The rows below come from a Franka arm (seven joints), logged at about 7 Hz.
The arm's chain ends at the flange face. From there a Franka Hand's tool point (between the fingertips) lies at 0.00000 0.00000 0.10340 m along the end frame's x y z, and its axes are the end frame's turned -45 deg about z.
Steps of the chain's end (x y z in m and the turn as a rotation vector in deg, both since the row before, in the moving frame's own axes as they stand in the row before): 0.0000, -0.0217, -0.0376, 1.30, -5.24, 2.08; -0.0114, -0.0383, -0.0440, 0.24, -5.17, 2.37; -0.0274, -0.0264, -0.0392, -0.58, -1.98, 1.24; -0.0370, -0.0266, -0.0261, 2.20, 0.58, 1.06; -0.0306, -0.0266, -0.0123, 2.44, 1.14, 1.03; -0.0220, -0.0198, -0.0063, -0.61, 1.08, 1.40
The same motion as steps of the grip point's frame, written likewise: 0.0105, -0.0238, -0.0381, 4.62, -2.79, 2.08; 0.0129, -0.0422, -0.0444, 3.83, -3.49, 2.37; -0.0040, -0.0399, -0.0393, 0.99, -1.81, 1.24; -0.0038, -0.0470, -0.0262, 1.15, 1.97, 1.06; 0.0018, -0.0421, -0.0124, 0.92, 2.53, 1.03; -0.0010, -0.0274, -0.0063, -1.20, 0.33, 1.40
